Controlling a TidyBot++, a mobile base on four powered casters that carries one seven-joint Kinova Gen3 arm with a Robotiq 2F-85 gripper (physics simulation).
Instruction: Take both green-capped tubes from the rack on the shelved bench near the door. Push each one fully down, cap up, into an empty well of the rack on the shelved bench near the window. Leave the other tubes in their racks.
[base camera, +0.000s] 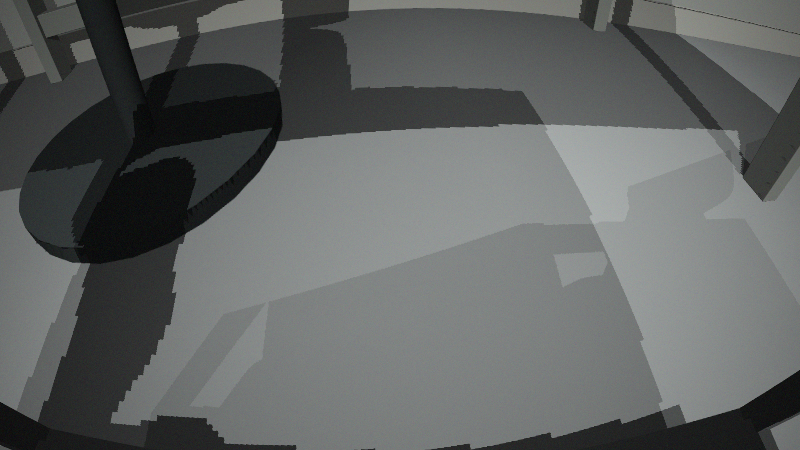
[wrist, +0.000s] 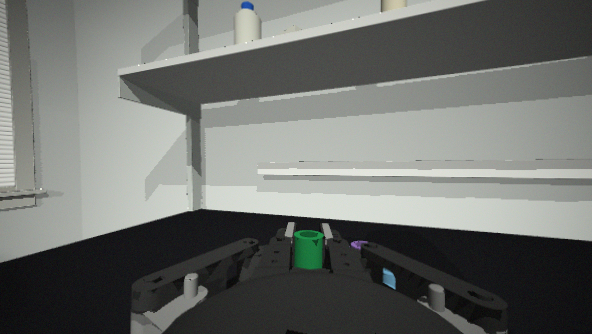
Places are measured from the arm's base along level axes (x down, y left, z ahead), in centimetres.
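Pixels of known places: gripper, fingertip midpoint: (wrist: 307, 235).
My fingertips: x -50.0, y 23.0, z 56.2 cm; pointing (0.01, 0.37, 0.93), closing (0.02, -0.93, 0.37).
Ahead of a thing's pixels: the offset from my fingertips to its top centre. "spot": to the spot under its first point. Level surfaces: height alone.
In the wrist view my gripper (wrist: 307, 235) is shut on a green-capped tube @[dx -1.2, dy -1.1, dz -3.3 cm] (wrist: 308, 251), low at the centre. The green cap faces up between the two fingers, and the tube's body is hidden below it. A purple ring-shaped top @[spot: dx +1.6, dy -3.5, dz +3.6 cm] (wrist: 359, 245) shows just right of the fingers, partly behind the right finger linkage. A small light-blue piece @[dx +1.5, dy -6.3, dz +0.3 cm] (wrist: 389, 279) shows through a gap in that linkage. The rack and its wells cannot be made out. The gripper does not show in the base camera view.
In the wrist view a black bench top @[dx +13.5 cm] (wrist: 150, 245) lies below a grey shelf @[dx -30.3 cm] (wrist: 350, 60) carrying a blue-capped white bottle @[dx -50.0, dy +31.2, dz +34.5 cm] (wrist: 247, 26). A window blind (wrist: 7, 110) is at the left. In the base camera view a dark round stool base @[dx +86.7 cm] (base camera: 234, 83) stands left, a bench leg @[spot: dx +82.1, dy -82.1, dz -7.6 cm] (base camera: 777, 156) right.
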